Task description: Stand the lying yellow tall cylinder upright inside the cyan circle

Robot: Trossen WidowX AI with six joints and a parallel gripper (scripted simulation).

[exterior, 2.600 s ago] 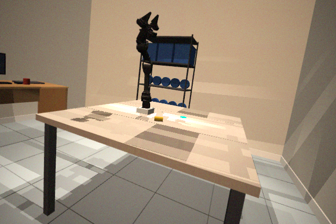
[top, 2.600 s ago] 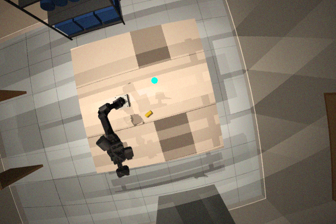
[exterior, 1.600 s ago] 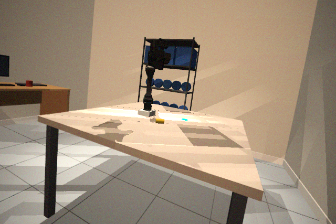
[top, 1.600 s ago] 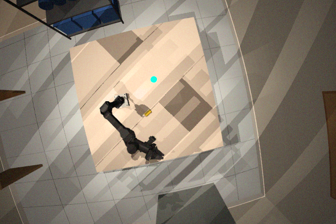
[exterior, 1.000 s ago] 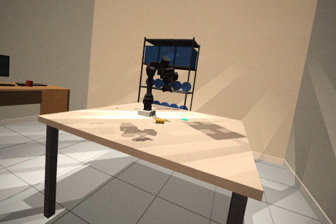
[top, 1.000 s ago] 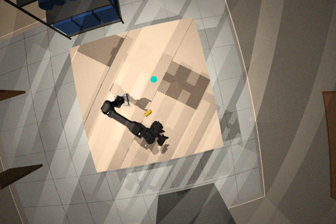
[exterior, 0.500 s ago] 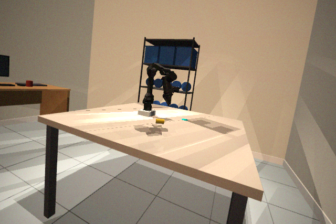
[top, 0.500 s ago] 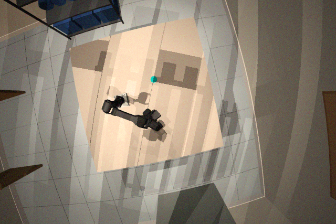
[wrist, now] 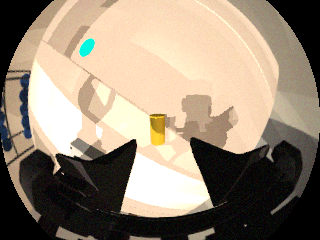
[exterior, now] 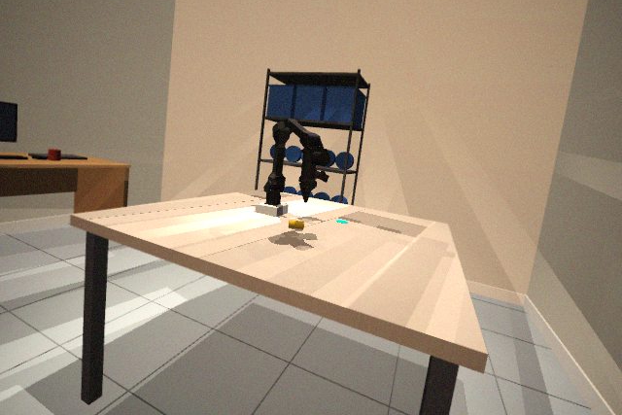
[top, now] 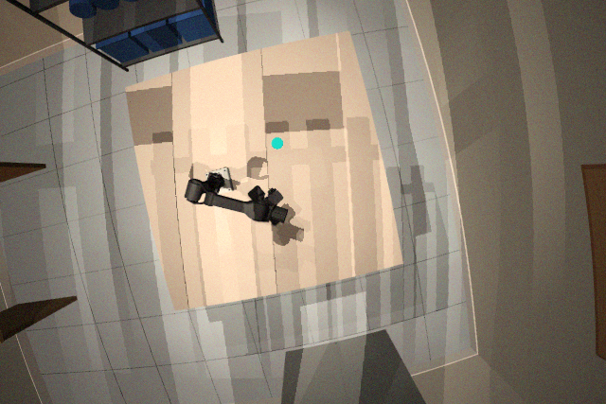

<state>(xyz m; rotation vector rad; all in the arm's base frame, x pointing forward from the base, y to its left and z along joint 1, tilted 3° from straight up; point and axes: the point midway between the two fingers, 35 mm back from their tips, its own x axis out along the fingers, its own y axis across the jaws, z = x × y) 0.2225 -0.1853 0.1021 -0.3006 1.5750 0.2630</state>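
The yellow tall cylinder is 10 cm below my gripper tip and 3 cm behind it. From my gripper tip the other things lie so: cyan circle: 27 cm to the left, 13 cm ahead, 12 cm below.
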